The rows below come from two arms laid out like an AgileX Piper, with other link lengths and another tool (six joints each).
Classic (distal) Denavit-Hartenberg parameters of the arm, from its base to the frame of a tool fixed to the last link. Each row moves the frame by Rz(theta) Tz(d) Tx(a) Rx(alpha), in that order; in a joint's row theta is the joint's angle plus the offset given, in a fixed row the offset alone. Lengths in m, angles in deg.
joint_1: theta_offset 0, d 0.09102, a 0, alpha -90
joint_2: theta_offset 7.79, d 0, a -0.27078, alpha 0
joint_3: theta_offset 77.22, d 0, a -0.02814, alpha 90
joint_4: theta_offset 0, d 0.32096, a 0, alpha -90
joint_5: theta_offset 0, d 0, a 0, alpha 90
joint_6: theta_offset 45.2, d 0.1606, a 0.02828, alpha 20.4
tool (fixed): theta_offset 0, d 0.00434, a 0, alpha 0
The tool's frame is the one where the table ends.
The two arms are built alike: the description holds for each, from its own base.
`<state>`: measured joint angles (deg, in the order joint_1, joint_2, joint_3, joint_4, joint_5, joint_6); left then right.
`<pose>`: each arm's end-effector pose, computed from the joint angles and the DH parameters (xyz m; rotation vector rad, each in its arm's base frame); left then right.
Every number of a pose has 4 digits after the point. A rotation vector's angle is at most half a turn.
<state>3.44 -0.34 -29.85 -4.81 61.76 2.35 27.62 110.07 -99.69 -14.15 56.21 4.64</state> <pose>0.1159 0.0138 0.2414 1.0081 2.0178 0.1147 0.4593 0.2222 0.1736 0.5194 2.6041 -0.2961</pose>
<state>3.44 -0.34 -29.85 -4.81 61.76 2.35 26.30 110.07 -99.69 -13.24 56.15 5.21</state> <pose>0.1159 0.0138 0.2414 1.0081 2.0178 0.1147 0.4634 0.2140 0.1735 0.5693 2.6095 -0.2836</pose>
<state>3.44 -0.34 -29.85 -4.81 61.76 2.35 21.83 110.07 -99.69 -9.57 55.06 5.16</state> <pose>0.1159 0.0138 0.2414 1.0081 2.0178 0.1147 0.4777 0.1873 0.1741 0.6971 2.6169 -0.2267</pose>
